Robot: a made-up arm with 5 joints.
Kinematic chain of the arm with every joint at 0, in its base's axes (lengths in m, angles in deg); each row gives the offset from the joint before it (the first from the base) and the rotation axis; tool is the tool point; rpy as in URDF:
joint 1: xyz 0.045 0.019 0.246 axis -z
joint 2: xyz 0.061 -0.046 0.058 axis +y
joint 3: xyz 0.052 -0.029 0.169 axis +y
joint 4: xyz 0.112 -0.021 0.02 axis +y
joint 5: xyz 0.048 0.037 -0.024 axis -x
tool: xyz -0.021 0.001 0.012 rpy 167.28 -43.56 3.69
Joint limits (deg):
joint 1: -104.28..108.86
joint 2: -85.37..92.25
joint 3: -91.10..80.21
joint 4: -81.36..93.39
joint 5: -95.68..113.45
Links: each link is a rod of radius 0.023 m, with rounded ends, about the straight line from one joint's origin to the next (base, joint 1, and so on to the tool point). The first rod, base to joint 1, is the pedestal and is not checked.
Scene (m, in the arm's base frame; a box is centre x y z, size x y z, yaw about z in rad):
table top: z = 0
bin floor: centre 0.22 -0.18 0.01 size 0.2 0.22 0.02 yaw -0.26
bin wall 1: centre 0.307 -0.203 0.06 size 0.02 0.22 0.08 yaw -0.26
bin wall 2: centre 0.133 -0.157 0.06 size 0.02 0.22 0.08 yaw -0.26
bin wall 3: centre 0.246 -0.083 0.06 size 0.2 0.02 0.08 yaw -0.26
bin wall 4: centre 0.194 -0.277 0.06 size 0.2 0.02 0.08 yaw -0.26
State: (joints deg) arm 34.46 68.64 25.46 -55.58 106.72
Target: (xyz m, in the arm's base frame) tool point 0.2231 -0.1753 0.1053
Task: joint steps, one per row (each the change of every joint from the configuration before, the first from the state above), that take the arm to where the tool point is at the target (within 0.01 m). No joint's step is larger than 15 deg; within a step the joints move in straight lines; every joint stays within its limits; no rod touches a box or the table.
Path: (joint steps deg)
1: 1.27 10.02 -11.77 -2.68 1.05
2: 1.28 10.02 -11.77 -2.67 1.05

